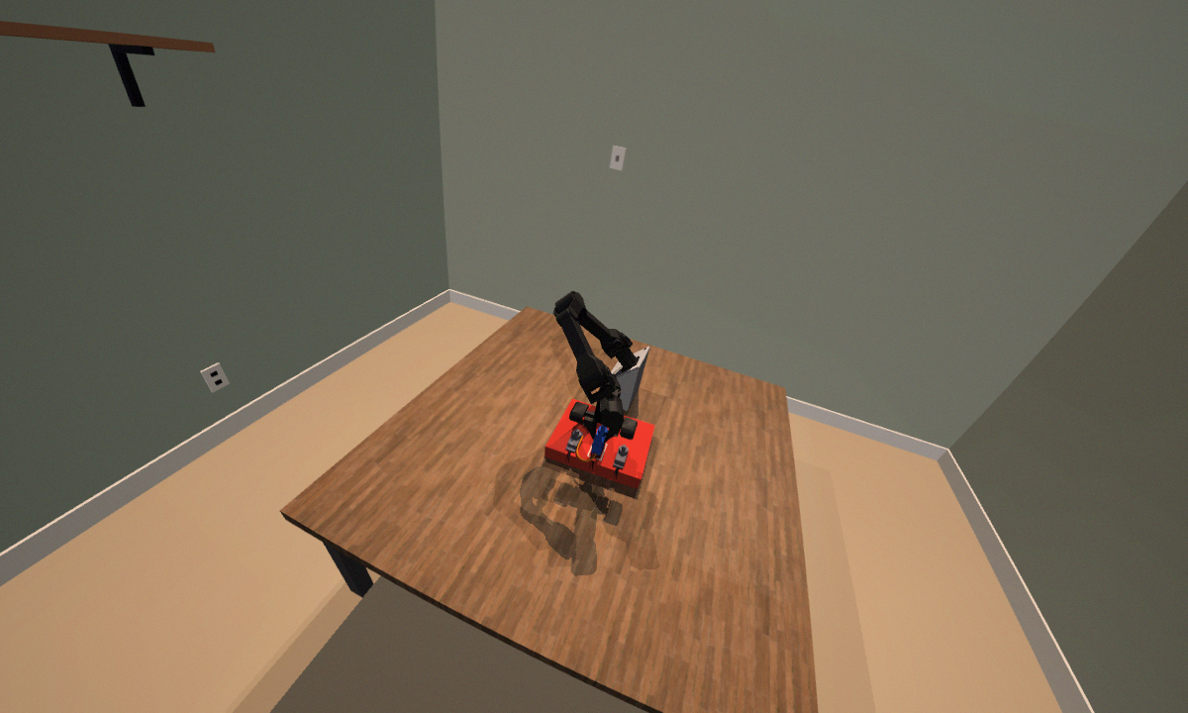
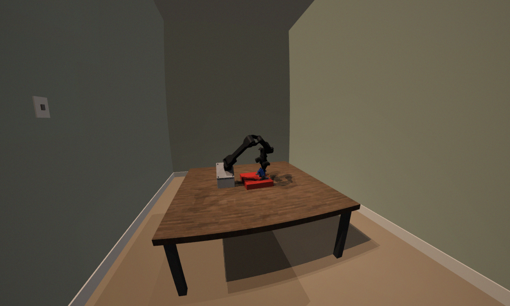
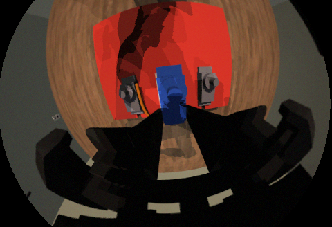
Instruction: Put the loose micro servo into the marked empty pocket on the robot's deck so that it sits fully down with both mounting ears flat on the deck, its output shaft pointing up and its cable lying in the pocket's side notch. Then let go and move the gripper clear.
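The red deck is 120 mm behind my gripper tip and 80 mm below it.
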